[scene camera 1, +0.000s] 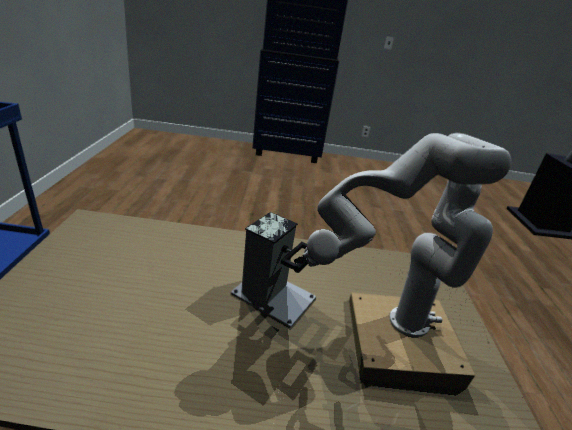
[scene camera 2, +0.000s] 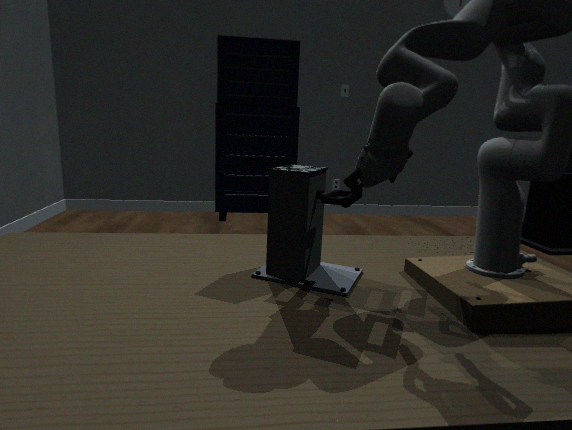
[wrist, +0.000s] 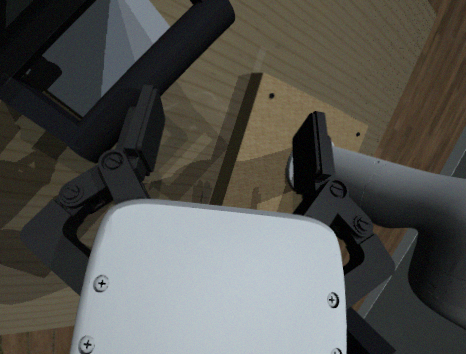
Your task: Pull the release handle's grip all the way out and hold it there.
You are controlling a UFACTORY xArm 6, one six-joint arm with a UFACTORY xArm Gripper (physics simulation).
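Note:
The release handle (scene camera 1: pixel 291 266) (scene camera 2: pixel 336 201) is a dark rectangular loop on the right face of a dark column (scene camera 1: pixel 257 265) (scene camera 2: pixel 287 225), near its top. A gap separates its outer bar from the column. In the wrist view the thick round grip (wrist: pixel 175 55) runs diagonally from lower left to upper right. My gripper (scene camera 1: pixel 302 260) (scene camera 2: pixel 353 187) (wrist: pixel 233 113) is open and empty beside the handle. Its left finger overlaps the grip in the wrist view; whether they touch is unclear. The right finger stands well apart from it. The scene views show the fingers small and dark.
The column stands on a light grey base plate (scene camera 1: pixel 295 300) (scene camera 2: pixel 340 275) (wrist: pixel 120 50) with corner bolts. The arm's base sits on a wooden block (scene camera 1: pixel 380 350) (scene camera 2: pixel 450 280) (wrist: pixel 280 115) to the right. A dark blue cabinet (scene camera 1: pixel 295 100) (scene camera 2: pixel 257 125) stands at the back wall.

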